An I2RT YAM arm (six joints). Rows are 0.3 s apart.
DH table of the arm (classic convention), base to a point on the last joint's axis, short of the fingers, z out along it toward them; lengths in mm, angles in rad. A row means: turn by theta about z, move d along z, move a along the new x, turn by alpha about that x. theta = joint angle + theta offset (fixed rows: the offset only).
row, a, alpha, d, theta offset
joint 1, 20.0, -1.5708, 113.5, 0.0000
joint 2, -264.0, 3.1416, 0.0, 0.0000
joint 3, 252.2, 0.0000, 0.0, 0.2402
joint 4, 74.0, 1.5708, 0.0, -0.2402
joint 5, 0.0, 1.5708, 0.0, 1.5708
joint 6, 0.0, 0.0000, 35.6, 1.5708
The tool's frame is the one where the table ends.
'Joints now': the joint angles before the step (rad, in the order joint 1, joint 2, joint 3, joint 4, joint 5, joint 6). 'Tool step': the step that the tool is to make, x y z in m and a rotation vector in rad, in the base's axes. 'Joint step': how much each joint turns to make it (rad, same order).
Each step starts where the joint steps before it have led.
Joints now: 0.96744 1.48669 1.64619 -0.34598 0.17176 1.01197
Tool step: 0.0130 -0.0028 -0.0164 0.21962 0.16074 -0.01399
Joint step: -0.04313 -0.01365 -0.10415 0.14041 -0.07048 0.25308
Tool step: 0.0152 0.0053 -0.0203 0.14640 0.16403 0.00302
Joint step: -0.03148 0.02946 -0.05650 0.08581 -0.06418 0.21313
